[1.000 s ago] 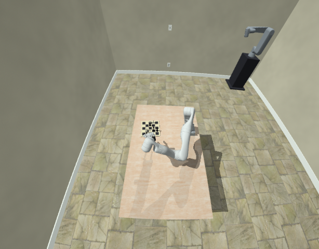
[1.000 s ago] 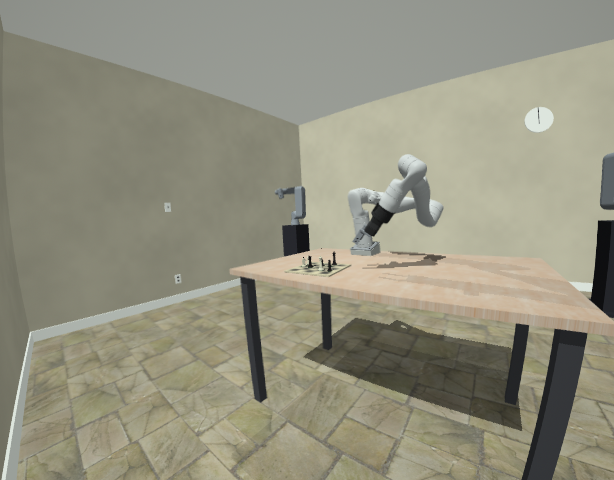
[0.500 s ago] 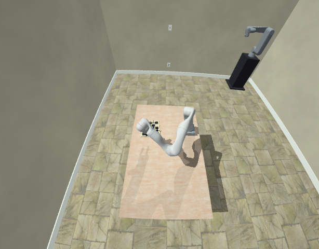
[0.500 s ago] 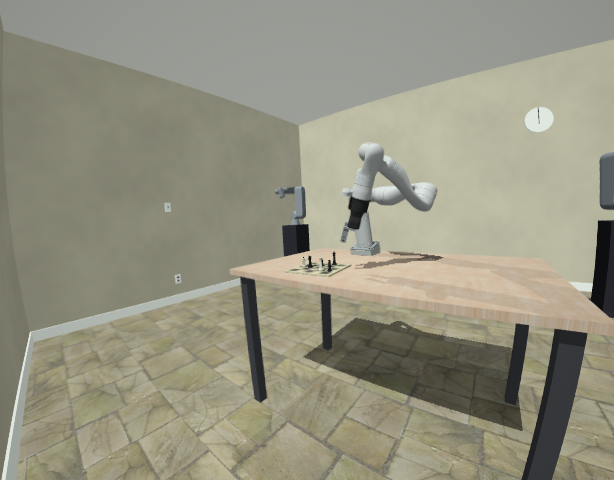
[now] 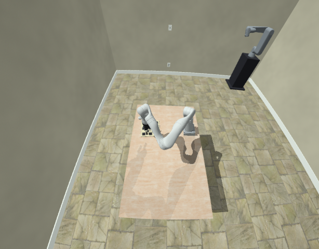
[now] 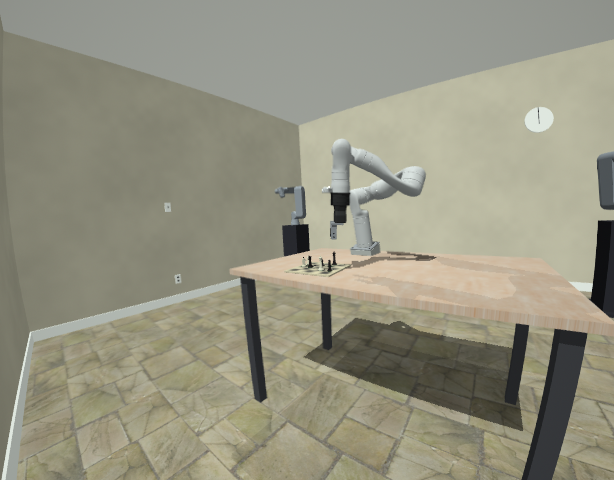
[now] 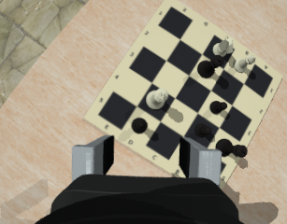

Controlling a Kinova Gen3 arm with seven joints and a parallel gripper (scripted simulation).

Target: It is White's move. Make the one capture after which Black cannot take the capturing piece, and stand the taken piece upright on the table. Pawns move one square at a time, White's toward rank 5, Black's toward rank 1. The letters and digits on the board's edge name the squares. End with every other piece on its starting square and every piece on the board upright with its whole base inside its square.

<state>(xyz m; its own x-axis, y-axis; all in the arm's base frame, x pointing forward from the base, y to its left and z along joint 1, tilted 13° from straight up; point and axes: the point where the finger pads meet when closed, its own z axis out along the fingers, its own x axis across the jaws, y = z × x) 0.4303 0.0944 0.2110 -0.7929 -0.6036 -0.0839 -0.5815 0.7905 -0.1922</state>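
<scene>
My hand is 1 cm short of the white chess piece, 6 cm to the left of it and 12 cm above it. Also, from my hand: white piece: 2 cm behind, 18 cm to the right, 14 cm below; then chessboard: 2 cm behind, 10 cm to the right, 16 cm below.
</scene>
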